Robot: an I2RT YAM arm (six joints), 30 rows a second.
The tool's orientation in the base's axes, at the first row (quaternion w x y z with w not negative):
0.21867, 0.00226, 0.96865, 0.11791
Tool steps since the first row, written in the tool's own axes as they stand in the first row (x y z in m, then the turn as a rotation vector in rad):
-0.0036, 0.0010, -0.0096, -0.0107, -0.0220, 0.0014
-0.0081, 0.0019, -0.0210, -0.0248, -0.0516, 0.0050
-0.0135, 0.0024, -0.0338, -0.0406, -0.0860, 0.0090
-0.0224, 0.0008, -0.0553, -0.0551, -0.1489, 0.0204
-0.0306, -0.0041, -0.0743, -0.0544, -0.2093, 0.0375
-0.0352, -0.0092, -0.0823, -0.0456, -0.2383, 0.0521
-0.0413, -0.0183, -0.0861, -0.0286, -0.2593, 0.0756
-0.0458, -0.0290, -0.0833, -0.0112, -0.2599, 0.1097
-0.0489, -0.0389, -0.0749, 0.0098, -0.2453, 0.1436
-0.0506, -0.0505, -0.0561, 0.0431, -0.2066, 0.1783
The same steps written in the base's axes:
-0.0009, -0.0014, 0.0102, 0.0113, -0.0217, -0.0017
-0.0017, -0.0034, 0.0223, 0.0270, -0.0504, -0.0057
-0.0022, -0.0061, 0.0359, 0.0446, -0.0838, -0.0104
-0.0032, -0.0131, 0.0581, 0.0655, -0.1432, -0.0287
-0.0036, -0.0226, 0.0771, 0.0750, -0.1980, -0.0579
-0.0026, -0.0296, 0.0849, 0.0746, -0.2224, -0.0810
0.0017, -0.0397, 0.0887, 0.0702, -0.2365, -0.1137
0.0075, -0.0497, 0.0857, 0.0689, -0.2283, -0.1510
0.0143, -0.0576, 0.0774, 0.0636, -0.2053, -0.1863
0.0243, -0.0647, 0.0590, 0.0464, -0.1579, -0.2219

